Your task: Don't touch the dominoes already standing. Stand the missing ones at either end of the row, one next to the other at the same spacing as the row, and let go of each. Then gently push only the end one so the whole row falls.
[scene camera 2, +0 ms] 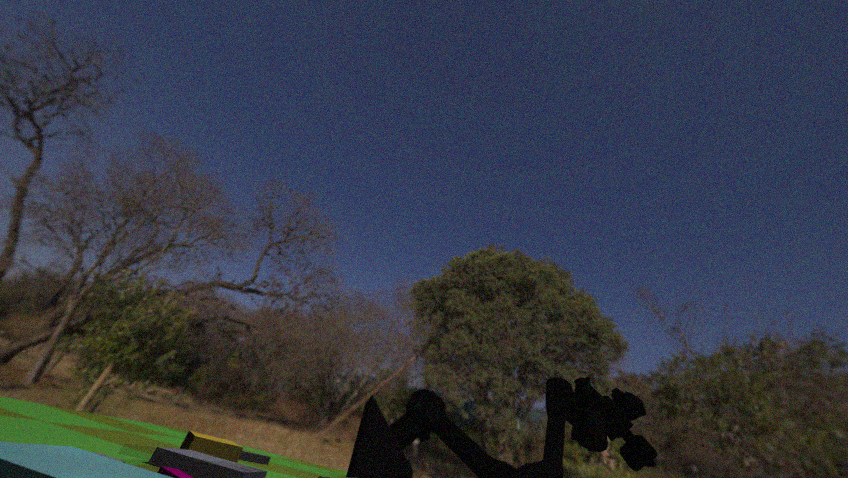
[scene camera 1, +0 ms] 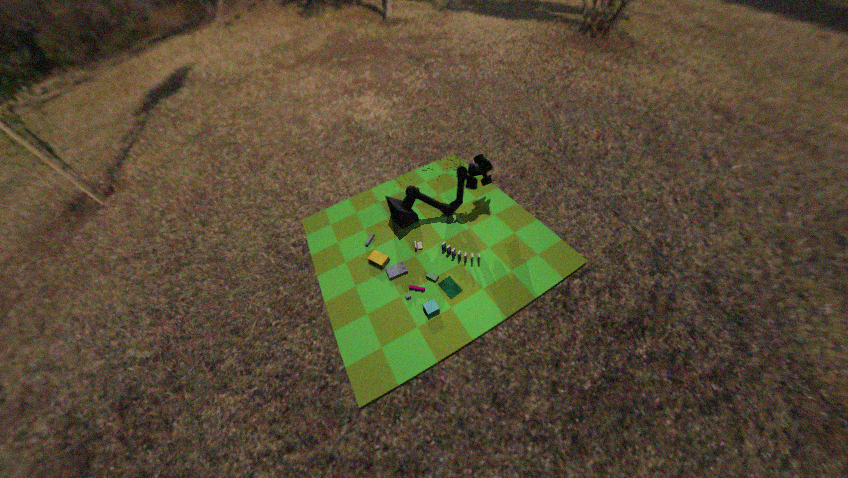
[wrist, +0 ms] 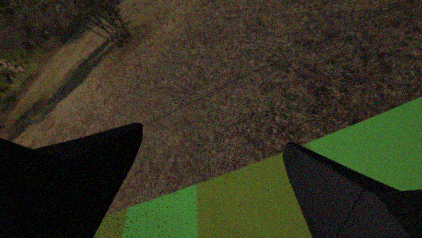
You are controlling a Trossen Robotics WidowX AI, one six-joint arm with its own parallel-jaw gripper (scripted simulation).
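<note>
My gripper point(scene camera 2: 643, 451) open, holding nothing. Wrist view: gripper point(wrist: 215, 140) visible too.
</note>
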